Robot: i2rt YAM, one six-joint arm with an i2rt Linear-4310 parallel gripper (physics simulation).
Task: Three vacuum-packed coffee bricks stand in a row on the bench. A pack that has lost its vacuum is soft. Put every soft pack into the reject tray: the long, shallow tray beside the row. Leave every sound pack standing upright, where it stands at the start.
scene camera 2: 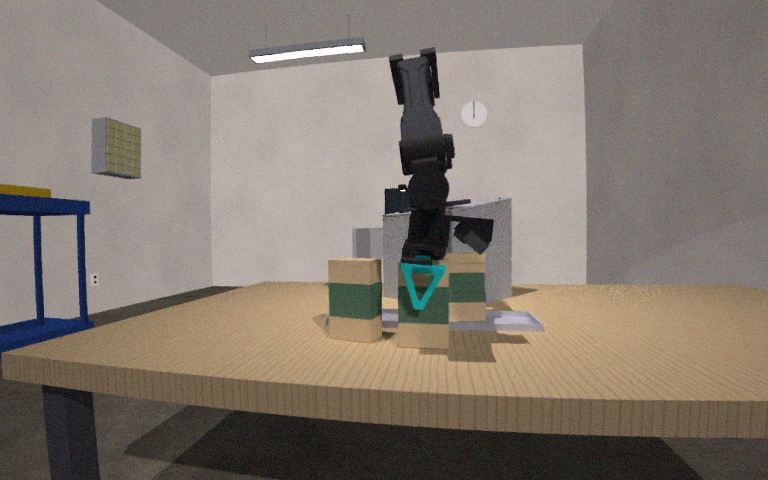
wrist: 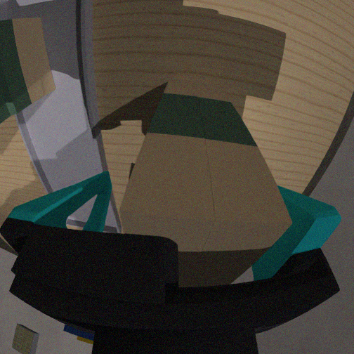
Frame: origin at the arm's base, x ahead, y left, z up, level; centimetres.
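Seen in the pictures: gripper, fingertip midpoint: (scene camera 2: 418,301).
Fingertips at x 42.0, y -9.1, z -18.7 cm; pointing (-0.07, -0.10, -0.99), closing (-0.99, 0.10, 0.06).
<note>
A point is followed by its place in that frame.
The left coffee pack (scene camera 2: 355,300) @(x 41.6, y -19.7, z -18.5 cm) stands upright, tan with a green band. The middle pack (scene camera 2: 423,335) @(x 45.6, y -8.6, z -23.5 cm) (wrist: 205,175) stands upright; a faint vertical line runs down its face in the wrist view. The third pack (scene camera 2: 467,289) @(x 29.4, y 2.4, z -18.8 cm) (wrist: 36,65) stands upright farther back, at the upper left of the wrist view. My gripper (scene camera 2: 418,297) @(x 42.0, y -9.1, z -18.7 cm) (wrist: 173,178) is open, with teal fingers on both sides of the middle pack's upper part; the right finger in the wrist view is closer to it. The reject tray (scene camera 2: 512,320) @(x 29.9, y 11.7, z -25.3 cm) (wrist: 82,167) lies behind the row, partly hidden by the packs. Softness cannot be seen.
A grey panelled box (scene camera 2: 498,254) @(x 6.9, y 16.4, z -13.1 cm) stands behind the tray. The wooden bench (scene camera 2: 254,367) @(x 53.3, y -33.1, z -25.6 cm) has its front edge nearest scene camera 2. A blue cart (scene camera 2: 82,260) stands at the far left, off the bench. The arm's shadow falls across the bench at the top of the wrist view.
</note>
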